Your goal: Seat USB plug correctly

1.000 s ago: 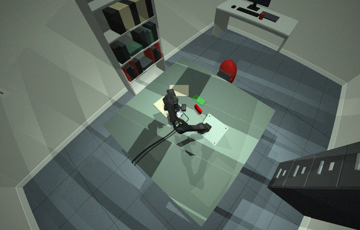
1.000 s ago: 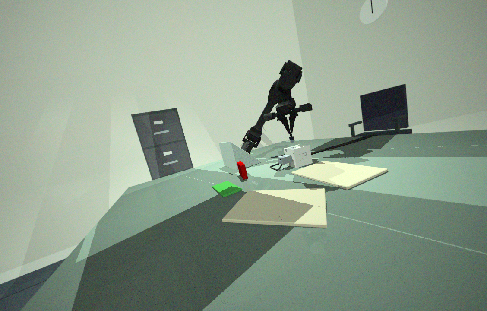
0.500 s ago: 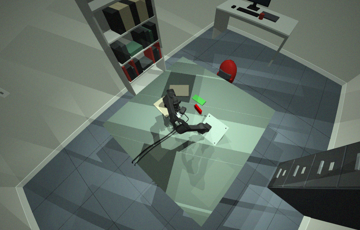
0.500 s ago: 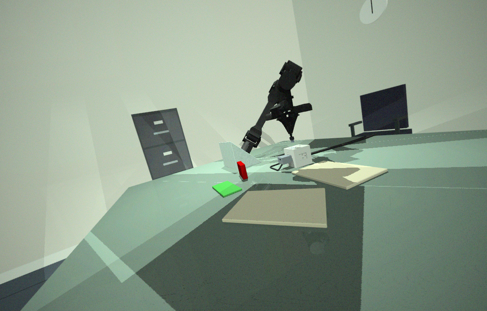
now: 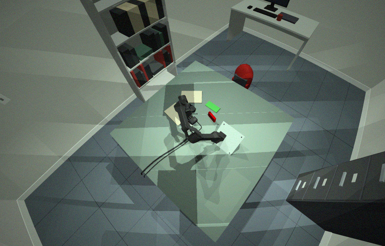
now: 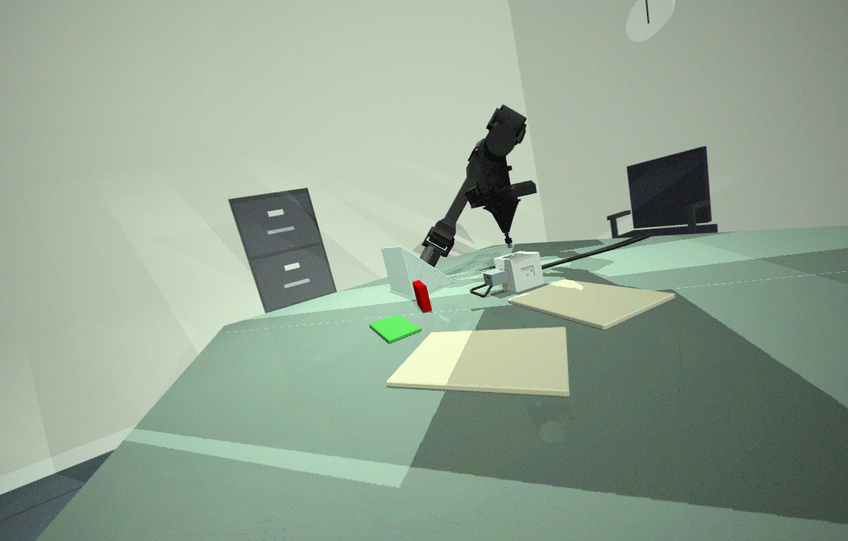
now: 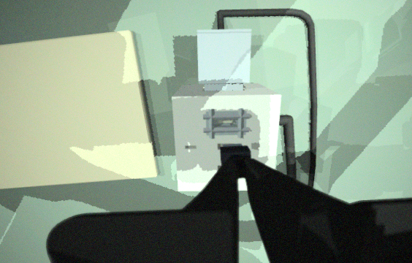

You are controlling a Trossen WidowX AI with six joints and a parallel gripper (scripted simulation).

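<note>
My gripper tip is now 20 mm above the dark USB plug. The rest, counted from my gripper tip: green tile (30 mm behind, 310 mm to the right, 130 mm below); red block (100 mm behind, 200 mm to the right, 100 mm below); grey-framed USB socket (10 mm to the right, 70 mm below).
</note>
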